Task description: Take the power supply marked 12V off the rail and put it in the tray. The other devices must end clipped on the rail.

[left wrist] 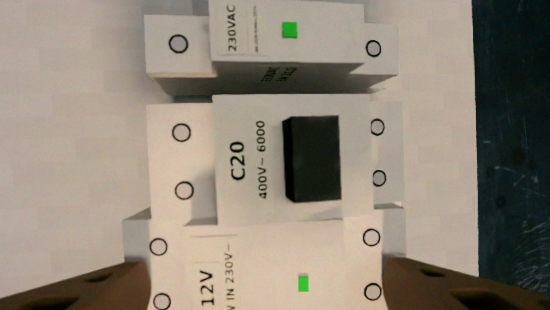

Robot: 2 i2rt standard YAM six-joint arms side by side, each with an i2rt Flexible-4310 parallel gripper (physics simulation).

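Places are measured from the left arm's base along level axes (x back, y left, z down), in metres.
Pixels of known places: left gripper, fingertip midpoint: (267, 273).
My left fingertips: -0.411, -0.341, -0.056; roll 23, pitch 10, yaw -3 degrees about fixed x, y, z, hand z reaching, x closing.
Note:
Ahead of a thing's pixels: the offset from my left fingertips to its top centre, as dx, dy, dz. Level surfaces: height alone.
The power supply marked 12V @[+0.008, -0.001, -0.012] (270, 265) is at the bottom of the left wrist view, with a green square on its face and ringed terminals at both ends; its lower part is cut off. My left gripper (267, 273) is open, with one finger at each side of the supply's raised middle, over its end shoulders, with a gap on both sides. The C20 device @[+0.010, -0.037, -0.020] (295, 210) with a black block stands directly beside the supply. The 230VAC device @[+0.008, -0.073, -0.009] (325, 37) with a green square is above it, a dark gap between them. The rail, the tray and my right gripper do not show.
A pale surface @[dz +0.050] (75, 150) lies around the devices. Its right edge borders a dark, scratched surface (515, 150) along the right side of the view. Part of a grey shape shows at the top edge, behind the 230VAC device.

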